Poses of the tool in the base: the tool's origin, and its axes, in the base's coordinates. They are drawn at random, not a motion.
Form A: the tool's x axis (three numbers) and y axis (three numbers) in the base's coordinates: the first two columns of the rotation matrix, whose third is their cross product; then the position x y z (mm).
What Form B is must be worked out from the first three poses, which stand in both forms.
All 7 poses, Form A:
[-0.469 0.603 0.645 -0.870 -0.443 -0.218 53 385 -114]
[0.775 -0.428 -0.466 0.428 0.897 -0.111 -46 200 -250]
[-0.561 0.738 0.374 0.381 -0.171 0.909 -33 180 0]
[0.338 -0.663 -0.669 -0.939 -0.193 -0.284 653 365 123]
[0.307 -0.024 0.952 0.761 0.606 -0.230 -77 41 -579]
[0.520 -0.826 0.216 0.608 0.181 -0.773 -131 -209 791]
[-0.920 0.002 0.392 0.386 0.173 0.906 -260 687 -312]
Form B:
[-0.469 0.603 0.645 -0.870 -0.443 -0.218 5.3 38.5 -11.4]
[0.775 -0.428 -0.466 0.428 0.897 -0.111 -4.6 20.0 -25.0]
[-0.561 0.738 0.374 0.381 -0.171 0.909 -3.3 18.0 0.0]
[0.338 -0.663 -0.669 -0.939 -0.193 -0.284 65.3 36.5 12.3]
[0.307 -0.024 0.952 0.761 0.606 -0.230 -7.7 4.1 -57.9]
[0.520 -0.826 0.216 0.608 0.181 -0.773 -13.1 -20.9 79.1]
[-0.920 0.002 0.392 0.386 0.173 0.906 -26.0 68.7 -31.2]

